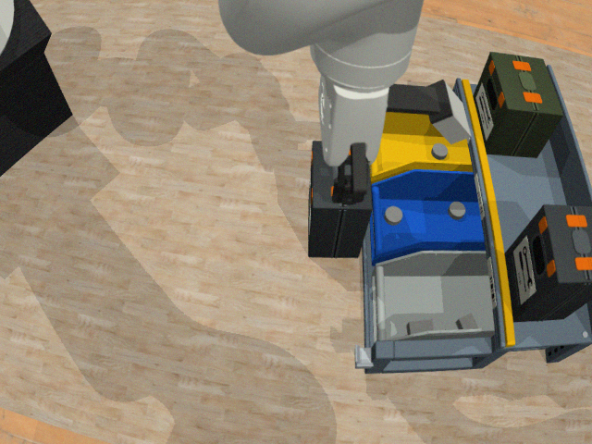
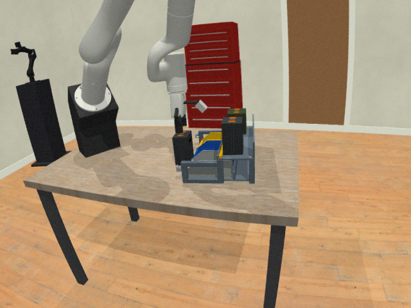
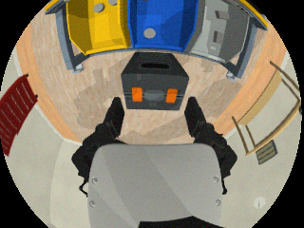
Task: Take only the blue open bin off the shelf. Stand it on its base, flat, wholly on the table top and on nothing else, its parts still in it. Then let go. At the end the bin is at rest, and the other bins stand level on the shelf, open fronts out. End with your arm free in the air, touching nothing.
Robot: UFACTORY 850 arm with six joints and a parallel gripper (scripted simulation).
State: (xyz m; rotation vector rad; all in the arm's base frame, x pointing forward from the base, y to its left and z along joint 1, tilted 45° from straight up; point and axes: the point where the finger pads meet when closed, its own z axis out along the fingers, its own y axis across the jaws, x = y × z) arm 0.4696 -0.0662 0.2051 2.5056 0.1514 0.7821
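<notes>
My hand is 90 mm above the black case. Also, from my hand: yellow bin (150 mm ahead, 120 mm below, 90 mm to the left); then grey bin (130 mm to the right, 120 mm below, 120 mm ahead); then blue open bin (130 mm ahead, 120 mm below, 20 mm to the right).
</notes>
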